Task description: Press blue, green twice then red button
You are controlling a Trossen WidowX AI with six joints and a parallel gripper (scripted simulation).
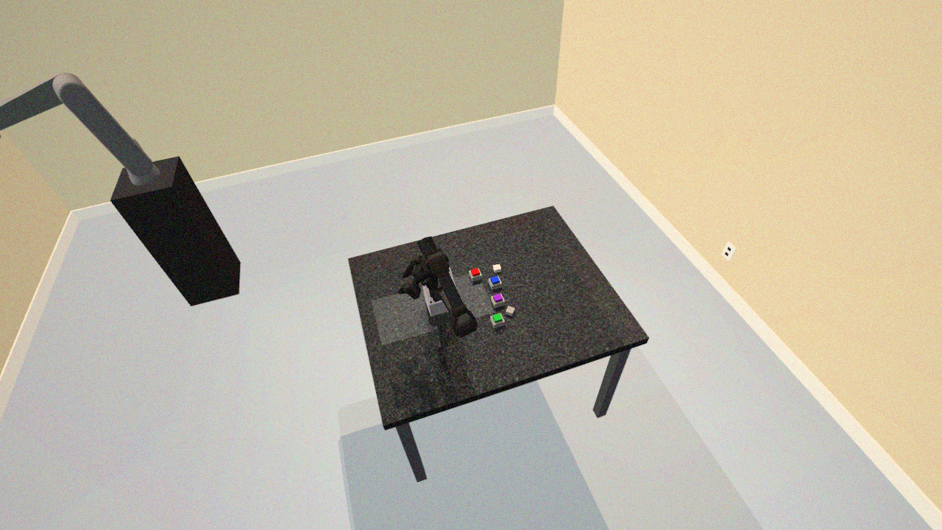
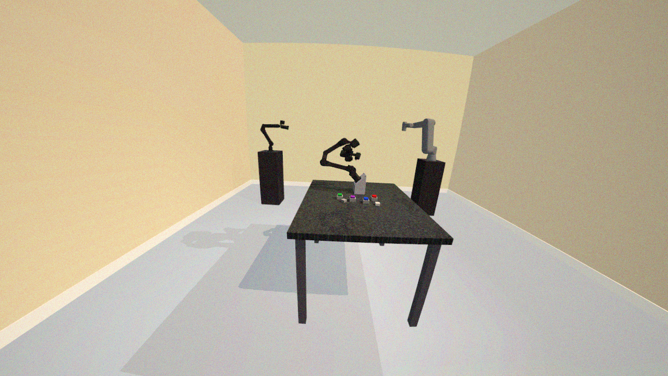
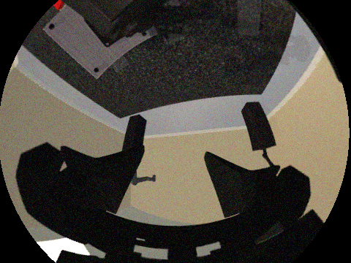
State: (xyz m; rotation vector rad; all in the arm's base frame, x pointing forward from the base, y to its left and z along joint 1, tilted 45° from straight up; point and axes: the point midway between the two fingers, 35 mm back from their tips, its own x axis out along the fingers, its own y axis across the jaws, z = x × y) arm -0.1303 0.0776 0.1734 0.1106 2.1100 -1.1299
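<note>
Now: gripper tip 420 mm short of the blue button, 100 mm to the right of it and 240 mm above it. The rest, counted from my gripper tip: red button (350 mm ahead, 180 mm to the left, 240 mm below); green button (350 mm ahead, 100 mm to the right, 240 mm below); purple button (390 mm ahead, 240 mm below).
</note>
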